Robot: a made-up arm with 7 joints. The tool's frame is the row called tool. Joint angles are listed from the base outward. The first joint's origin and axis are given. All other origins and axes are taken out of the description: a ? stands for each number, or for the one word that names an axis. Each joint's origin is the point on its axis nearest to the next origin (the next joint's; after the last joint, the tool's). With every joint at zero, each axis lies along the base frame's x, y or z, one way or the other. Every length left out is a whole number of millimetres.
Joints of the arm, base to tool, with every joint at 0 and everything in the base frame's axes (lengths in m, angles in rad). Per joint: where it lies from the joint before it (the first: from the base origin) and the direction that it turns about. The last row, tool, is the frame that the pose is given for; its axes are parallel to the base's.
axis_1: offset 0 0.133 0 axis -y
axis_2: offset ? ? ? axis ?
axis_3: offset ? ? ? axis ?
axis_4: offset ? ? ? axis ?
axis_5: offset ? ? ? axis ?
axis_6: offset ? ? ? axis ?
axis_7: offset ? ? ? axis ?
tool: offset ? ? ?
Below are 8 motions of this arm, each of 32 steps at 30 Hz.
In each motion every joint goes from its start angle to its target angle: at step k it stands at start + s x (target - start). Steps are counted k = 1, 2, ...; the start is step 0. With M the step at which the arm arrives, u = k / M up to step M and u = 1 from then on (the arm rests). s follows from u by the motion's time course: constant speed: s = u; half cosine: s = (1 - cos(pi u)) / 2; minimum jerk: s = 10 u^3 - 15 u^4 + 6 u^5.
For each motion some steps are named. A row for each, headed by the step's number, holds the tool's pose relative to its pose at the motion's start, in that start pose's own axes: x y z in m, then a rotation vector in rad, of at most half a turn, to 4 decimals.
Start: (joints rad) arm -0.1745 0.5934 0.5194 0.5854 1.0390 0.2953 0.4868
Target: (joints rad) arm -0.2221 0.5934 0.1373 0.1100 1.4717 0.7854 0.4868
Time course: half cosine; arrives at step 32
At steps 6, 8, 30, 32:
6: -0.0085 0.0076 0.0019 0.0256 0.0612 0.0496
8: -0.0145 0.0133 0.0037 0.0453 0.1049 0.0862
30: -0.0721 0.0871 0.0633 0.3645 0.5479 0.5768
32: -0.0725 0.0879 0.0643 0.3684 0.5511 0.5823

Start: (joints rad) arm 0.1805 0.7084 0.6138 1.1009 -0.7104 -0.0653 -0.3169
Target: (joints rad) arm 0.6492 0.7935 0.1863 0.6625 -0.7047 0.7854 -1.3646
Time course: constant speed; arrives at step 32
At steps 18, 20, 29, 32:
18: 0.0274 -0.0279 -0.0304 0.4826 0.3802 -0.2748
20: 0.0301 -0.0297 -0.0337 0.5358 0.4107 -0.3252
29: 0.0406 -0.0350 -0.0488 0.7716 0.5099 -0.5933
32: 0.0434 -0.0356 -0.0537 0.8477 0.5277 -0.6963

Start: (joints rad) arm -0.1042 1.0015 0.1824 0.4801 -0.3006 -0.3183 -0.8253
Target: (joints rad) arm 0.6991 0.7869 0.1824 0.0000 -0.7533 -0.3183 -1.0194
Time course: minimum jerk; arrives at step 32
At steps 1, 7, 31, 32:
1: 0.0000 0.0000 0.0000 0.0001 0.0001 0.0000
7: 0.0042 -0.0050 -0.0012 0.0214 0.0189 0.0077
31: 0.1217 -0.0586 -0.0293 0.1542 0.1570 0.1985
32: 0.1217 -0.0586 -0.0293 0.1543 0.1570 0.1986

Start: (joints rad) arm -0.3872 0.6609 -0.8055 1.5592 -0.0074 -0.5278 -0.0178
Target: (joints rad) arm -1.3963 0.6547 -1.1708 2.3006 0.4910 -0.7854 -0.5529
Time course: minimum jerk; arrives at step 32
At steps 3, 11, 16, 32:
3: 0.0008 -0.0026 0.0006 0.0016 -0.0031 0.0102
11: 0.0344 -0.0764 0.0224 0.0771 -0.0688 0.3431
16: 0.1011 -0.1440 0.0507 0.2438 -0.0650 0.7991
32: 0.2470 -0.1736 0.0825 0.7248 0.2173 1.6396

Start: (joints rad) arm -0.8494 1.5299 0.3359 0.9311 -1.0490 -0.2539 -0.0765
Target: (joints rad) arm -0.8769 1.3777 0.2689 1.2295 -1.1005 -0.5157 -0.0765
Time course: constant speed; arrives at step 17
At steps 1, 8, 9, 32:
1: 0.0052 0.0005 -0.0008 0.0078 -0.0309 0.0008
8: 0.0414 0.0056 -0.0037 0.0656 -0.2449 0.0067
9: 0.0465 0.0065 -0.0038 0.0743 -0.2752 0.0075
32: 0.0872 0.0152 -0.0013 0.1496 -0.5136 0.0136

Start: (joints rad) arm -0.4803 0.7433 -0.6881 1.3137 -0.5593 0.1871 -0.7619
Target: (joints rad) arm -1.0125 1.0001 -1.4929 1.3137 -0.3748 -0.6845 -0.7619
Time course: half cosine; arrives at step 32
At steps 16, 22, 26, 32:
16: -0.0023 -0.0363 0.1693 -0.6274 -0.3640 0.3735
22: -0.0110 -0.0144 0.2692 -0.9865 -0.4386 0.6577
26: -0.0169 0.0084 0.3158 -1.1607 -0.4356 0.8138
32: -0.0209 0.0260 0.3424 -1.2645 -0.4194 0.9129

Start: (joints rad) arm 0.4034 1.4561 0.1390 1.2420 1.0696 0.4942 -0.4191
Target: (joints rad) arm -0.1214 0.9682 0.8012 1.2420 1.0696 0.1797 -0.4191
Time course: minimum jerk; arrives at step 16
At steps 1, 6, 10, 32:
1: -0.0003 -0.0001 0.0000 -0.0003 0.0000 0.0012
6: -0.0355 -0.0028 -0.0041 -0.0138 0.0040 0.1498
10: -0.1050 0.0165 0.0005 0.0803 0.0316 0.3776
32: -0.1509 0.0428 0.0142 0.2069 0.0454 0.4863

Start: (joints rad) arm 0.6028 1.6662 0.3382 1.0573 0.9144 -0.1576 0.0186
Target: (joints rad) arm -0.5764 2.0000 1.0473 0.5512 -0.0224 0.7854 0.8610
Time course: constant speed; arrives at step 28
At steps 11, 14, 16, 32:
11: -0.0111 -0.0016 -0.0212 -0.3277 0.5789 -0.4456
14: -0.0150 -0.0080 -0.0282 -0.3883 0.7466 -0.5348
16: -0.0184 -0.0137 -0.0328 -0.4206 0.8592 -0.5867
32: -0.0556 -0.0679 -0.0491 -0.4671 1.5188 -0.7794

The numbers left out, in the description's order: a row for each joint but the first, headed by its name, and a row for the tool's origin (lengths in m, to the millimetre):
axis_2: xyz 0 0 0, axis +x
axis_3: xyz 0 0 -0.227, axis +z
axis_4: xyz 0 0 0, axis -y
axis_5: xyz 0 0 -0.241, axis +z
axis_6: xyz 0 0 0, axis +y
axis_7: xyz 0 0 0, axis -x
tool: xyz 0 0 0

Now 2 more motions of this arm.
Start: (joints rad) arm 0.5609 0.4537 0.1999 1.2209 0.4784 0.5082 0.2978
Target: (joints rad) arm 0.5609 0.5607 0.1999 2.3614 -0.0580 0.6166 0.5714
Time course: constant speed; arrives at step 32
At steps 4, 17, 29, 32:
4: 0.0277 -0.0176 0.0131 -0.0465 -0.0828 -0.1305
17: 0.0922 -0.0833 0.0786 -0.1435 -0.3533 -0.5536
29: 0.1093 -0.1445 0.1603 -0.1627 -0.6137 -0.9247
32: 0.1068 -0.1581 0.1822 -0.1578 -0.6818 -1.0118

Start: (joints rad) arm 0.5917 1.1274 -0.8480 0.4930 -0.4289 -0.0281 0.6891
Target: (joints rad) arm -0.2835 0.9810 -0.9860 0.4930 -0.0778 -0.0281 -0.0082
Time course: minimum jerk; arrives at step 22
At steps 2, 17, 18, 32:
2: 0.0004 -0.0014 -0.0011 -0.0005 0.0001 -0.0021
17: -0.0194 -0.2548 -0.0684 -0.1083 0.0231 -0.2160
18: -0.0230 -0.2655 -0.0669 -0.1136 0.0259 -0.2220
32: -0.0277 -0.2788 -0.0645 -0.1202 0.0296 -0.2292

